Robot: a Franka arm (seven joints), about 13 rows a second.
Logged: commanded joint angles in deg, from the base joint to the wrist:
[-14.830, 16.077, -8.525, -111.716, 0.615, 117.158, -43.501]
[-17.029, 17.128, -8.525, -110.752, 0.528, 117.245, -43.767]
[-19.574, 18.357, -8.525, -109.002, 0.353, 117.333, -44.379]
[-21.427, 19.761, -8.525, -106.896, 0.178, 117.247, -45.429]
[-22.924, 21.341, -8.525, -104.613, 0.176, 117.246, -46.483]
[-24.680, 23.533, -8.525, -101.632, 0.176, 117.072, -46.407]
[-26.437, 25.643, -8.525, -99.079, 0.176, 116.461, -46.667]
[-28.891, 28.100, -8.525, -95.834, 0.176, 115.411, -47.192]
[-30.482, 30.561, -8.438, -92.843, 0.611, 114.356, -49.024]
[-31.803, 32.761, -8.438, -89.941, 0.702, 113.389, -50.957]
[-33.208, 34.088, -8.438, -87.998, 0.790, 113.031, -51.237]
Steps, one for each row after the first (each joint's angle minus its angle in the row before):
[-2.199, 1.051, 0.000, 0.964, -0.087, 0.087, -0.266]
[-2.545, 1.229, 0.000, 1.750, -0.175, 0.088, -0.612]
[-1.853, 1.404, 0.000, 2.106, -0.175, -0.086, -1.050]
[-1.497, 1.580, 0.000, 2.283, -0.002, -0.001, -1.054]
[-1.756, 2.192, 0.000, 2.981, 0.000, -0.174, 0.076]
[-1.757, 2.110, 0.000, 2.553, 0.000, -0.611, -0.260]
[-2.454, 2.457, 0.000, 3.245, 0.000, -1.050, -0.525]
[-1.591, 2.461, 0.087, 2.991, 0.435, -1.055, -1.832]
[-1.321, 2.200, 0.000, 2.902, 0.091, -0.967, -1.933]
[-1.405, 1.327, 0.000, 1.943, 0.088, -0.358, -0.280]

